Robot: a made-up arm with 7 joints.
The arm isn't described. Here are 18 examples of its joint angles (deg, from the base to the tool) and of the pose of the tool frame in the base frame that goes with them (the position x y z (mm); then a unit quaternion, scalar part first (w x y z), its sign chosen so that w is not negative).
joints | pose
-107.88 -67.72 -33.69 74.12 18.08 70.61 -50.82 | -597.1 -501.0 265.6 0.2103 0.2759 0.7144 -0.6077
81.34 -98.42 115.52 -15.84 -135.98 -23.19 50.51 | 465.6 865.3 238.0 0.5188 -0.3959 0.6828 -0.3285
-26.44 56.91 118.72 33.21 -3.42 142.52 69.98 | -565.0 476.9 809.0 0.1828 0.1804 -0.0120 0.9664
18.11 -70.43 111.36 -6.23 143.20 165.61 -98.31 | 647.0 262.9 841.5 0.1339 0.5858 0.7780 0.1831
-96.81 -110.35 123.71 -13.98 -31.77 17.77 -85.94 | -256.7 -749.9 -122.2 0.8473 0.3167 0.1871 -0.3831
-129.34 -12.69 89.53 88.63 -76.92 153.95 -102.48 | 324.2 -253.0 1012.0 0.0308 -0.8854 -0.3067 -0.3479
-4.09 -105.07 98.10 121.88 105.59 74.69 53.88 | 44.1 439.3 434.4 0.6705 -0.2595 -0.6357 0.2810
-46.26 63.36 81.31 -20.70 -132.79 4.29 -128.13 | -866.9 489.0 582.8 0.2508 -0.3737 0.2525 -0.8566
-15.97 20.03 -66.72 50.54 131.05 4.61 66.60 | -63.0 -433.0 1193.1 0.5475 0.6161 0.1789 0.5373
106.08 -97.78 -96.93 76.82 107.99 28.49 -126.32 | 563.3 578.7 344.4 0.3994 -0.8351 -0.0774 0.3703
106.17 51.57 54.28 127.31 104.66 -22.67 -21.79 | -408.0 -9.8 460.5 0.3560 0.6634 -0.2402 -0.6128
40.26 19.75 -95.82 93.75 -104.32 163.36 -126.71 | 235.5 -394.9 941.9 0.2244 0.9040 0.3153 0.1816
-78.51 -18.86 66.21 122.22 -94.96 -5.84 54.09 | 631.9 -94.6 519.5 0.3510 -0.2929 0.5474 -0.7009
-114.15 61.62 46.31 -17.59 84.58 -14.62 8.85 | 410.6 877.3 767.5 0.7272 -0.5547 0.3878 -0.1146
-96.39 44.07 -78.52 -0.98 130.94 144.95 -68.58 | -100.2 548.0 1065.4 0.0147 0.2972 0.8994 0.3203
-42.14 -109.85 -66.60 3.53 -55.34 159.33 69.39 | 634.8 -386.1 125.5 0.8759 -0.2396 0.3926 0.1457
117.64 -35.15 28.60 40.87 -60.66 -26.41 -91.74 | -391.2 671.5 978.5 0.0416 0.8955 0.3558 -0.2641
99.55 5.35 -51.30 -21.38 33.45 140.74 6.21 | 28.7 -244.9 1151.2 0.1583 0.6800 -0.6556 0.2876
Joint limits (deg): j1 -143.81..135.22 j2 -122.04..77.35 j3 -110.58..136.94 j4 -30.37..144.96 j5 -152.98..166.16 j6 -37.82..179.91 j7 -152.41..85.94
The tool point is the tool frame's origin. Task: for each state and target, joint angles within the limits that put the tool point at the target. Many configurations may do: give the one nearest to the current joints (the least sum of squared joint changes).
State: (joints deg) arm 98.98 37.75 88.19 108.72 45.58 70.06 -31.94
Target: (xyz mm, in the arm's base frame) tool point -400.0 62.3 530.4
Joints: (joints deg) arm 97.45 39.15 79.84 127.17 50.59 73.60 -32.53
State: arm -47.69 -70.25 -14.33 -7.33 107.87 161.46 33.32
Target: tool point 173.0 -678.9 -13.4
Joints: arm -72.20 -106.46 -19.16 2.52 109.12 138.51 29.98
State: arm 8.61 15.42 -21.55 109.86 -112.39 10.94 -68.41
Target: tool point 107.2 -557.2 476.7
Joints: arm -28.94 -2.51 -58.43 135.33 -103.84 6.47 -68.35
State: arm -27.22 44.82 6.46 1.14 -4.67 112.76 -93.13
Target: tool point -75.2 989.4 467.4
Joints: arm -88.76 76.95 -2.24 5.12 -23.03 86.26 -95.48
